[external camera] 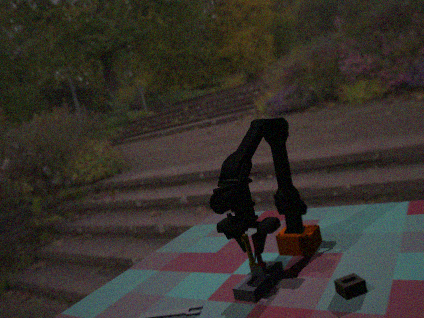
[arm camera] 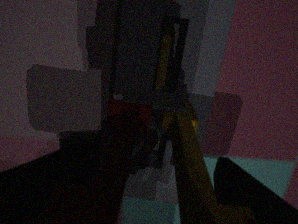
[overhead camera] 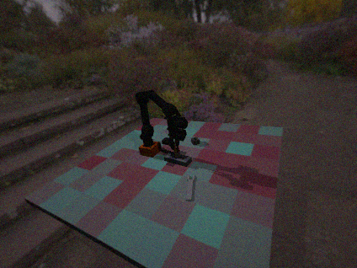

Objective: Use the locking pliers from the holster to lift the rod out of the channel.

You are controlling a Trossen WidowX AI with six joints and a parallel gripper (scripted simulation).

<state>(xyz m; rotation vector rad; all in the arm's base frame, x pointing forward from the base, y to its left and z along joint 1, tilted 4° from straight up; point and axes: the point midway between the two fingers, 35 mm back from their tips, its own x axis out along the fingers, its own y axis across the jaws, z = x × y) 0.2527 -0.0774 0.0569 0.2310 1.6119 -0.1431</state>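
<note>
Now: the yellow handle 10 mm to the right of my gripper tip. The rest, counted from my gripper tip: channel block: 90 mm below; then yellow rod: 90 mm below; then thin grey object: 200 mm to the right, 150 mm ahead, 100 mm below.
</note>
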